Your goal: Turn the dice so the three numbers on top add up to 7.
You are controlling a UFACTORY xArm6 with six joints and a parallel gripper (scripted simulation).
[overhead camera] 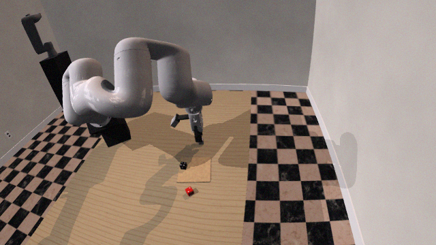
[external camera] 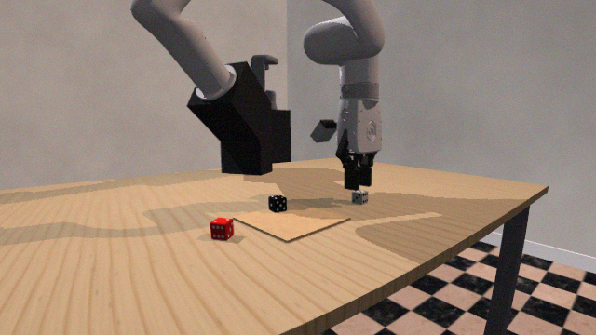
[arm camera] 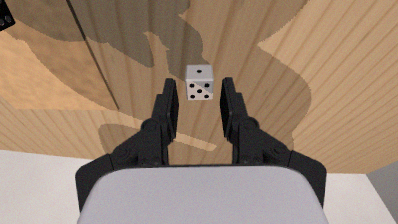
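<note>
Right now the white die is 40 mm below my hand. Also, from my hand: tan mat: 20 mm behind, 170 mm to the right, 50 mm below; red die: 30 mm behind, 290 mm to the right, 40 mm below; black die: 60 mm behind, 160 mm to the right, 30 mm below.
</note>
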